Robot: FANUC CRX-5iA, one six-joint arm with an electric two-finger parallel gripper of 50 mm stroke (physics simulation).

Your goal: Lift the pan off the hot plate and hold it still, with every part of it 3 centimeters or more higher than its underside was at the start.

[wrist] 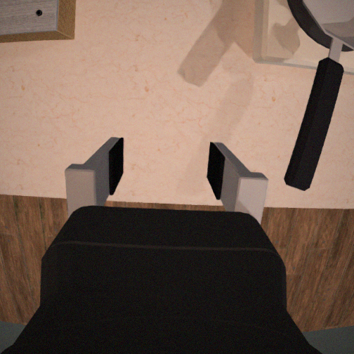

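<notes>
The pan point(302, 17) is at the top right of the wrist view, cut off by the frame's edge. Its dark rim and part of its light inside show, and its black handle point(315, 122) reaches down toward the table's front edge. The pan is over the pale hot plate point(261, 37), of which a corner and an edge show. My gripper point(165, 157) is open with nothing between its fingers. It is left of the handle, apart from it, with the fingertips seen over the table near its front edge.
A grey board point(25, 20) with wooden-coloured sides and a small dark hole lies at the top left. The pale speckled table top point(115, 90) ends at a front edge, with brown wooden floor point(310, 250) beyond it. Shadows fall on the table between the board and the hot plate.
</notes>
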